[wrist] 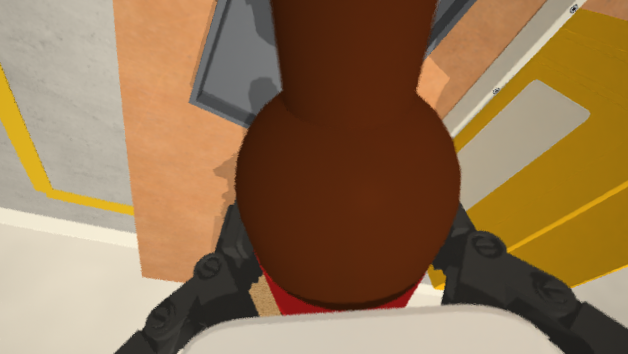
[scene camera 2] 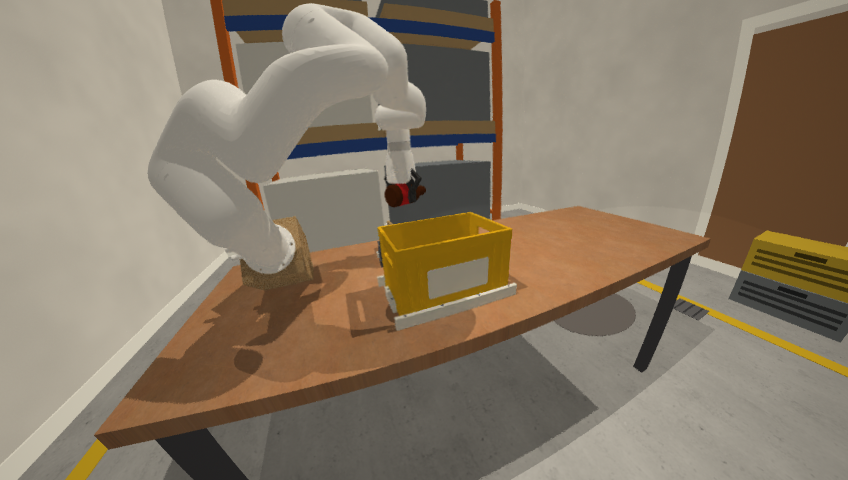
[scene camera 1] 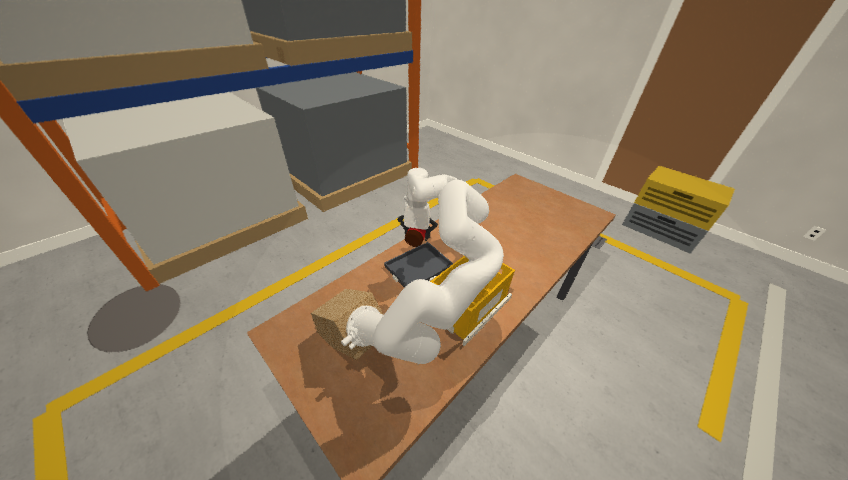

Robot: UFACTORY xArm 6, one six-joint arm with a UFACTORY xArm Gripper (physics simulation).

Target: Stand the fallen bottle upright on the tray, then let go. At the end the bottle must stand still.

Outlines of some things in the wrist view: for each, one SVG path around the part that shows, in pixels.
My gripper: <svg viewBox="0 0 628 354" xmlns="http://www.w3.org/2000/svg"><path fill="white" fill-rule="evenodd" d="M114 353L177 354L183 349L181 354L558 354L549 343L551 341L564 354L628 354L628 328L588 302L581 302L576 299L571 288L563 281L507 253L506 245L496 235L487 231L477 231L461 202L453 227L431 263L434 270L442 270L443 274L447 276L440 305L260 317L249 290L253 283L258 283L259 277L262 277L263 272L241 221L235 198L234 204L228 206L215 252L200 258L194 266L193 277L159 303L148 315L145 326L141 330L137 330Z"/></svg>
A yellow crate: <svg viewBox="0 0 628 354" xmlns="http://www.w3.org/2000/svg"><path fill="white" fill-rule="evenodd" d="M431 264L427 272L434 289L444 290L447 276L443 274L442 270L434 270ZM579 8L453 139L461 166L462 188L460 202L476 230L487 231L496 235L506 245L507 253L558 278L570 288L628 267L628 21Z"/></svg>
A brown bottle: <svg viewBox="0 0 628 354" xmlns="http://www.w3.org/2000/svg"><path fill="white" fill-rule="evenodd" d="M270 0L282 91L275 95L260 110L243 138L235 168L235 196L241 221L281 315L405 308L447 239L455 222L461 198L461 166L454 140L440 115L416 92L438 0Z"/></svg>
